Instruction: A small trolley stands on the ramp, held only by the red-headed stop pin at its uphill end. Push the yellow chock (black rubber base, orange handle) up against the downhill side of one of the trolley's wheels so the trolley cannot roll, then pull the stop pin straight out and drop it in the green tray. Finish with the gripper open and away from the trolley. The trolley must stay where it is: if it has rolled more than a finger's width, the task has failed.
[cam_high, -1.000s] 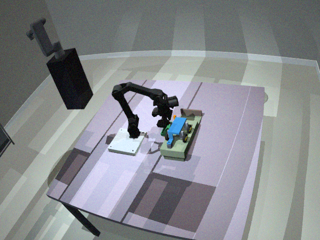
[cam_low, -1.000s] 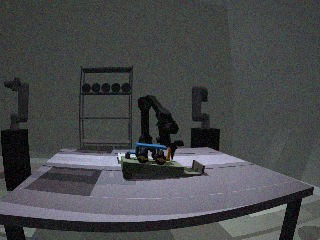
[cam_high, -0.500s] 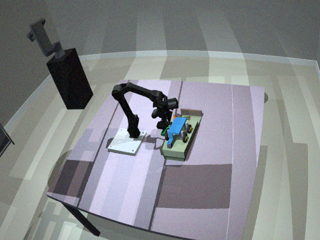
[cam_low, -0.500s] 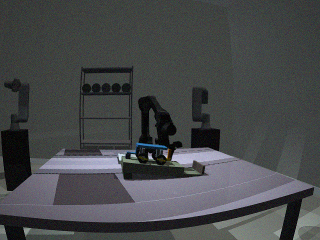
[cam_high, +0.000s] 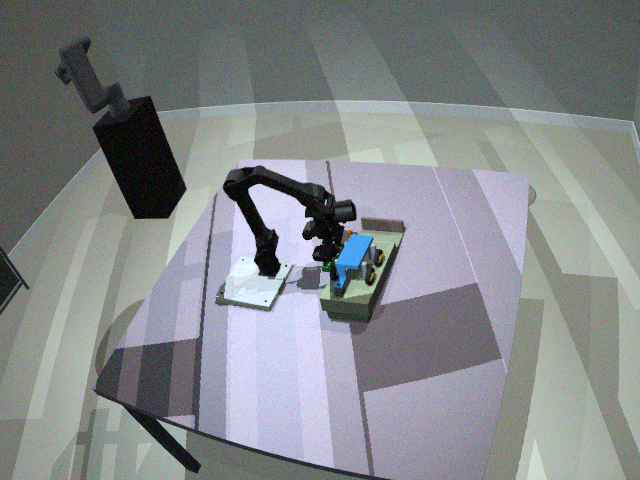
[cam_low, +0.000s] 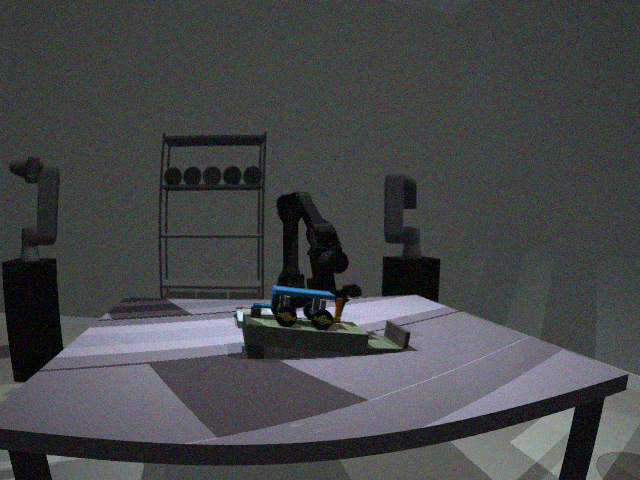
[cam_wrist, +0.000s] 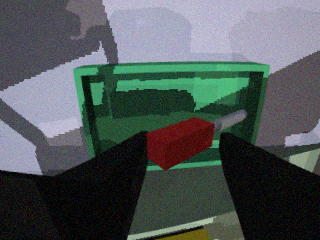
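Now: the stop pin 20 mm to the left of my gripper tip and 10 mm below it. The rest, counted from my gripper tip: yellow chock: 60 mm ahead, 20 mm to the right, 40 mm above; then green tray: 50 mm below; then ramp: 110 mm ahead, 110 mm to the right, 10 mm above.
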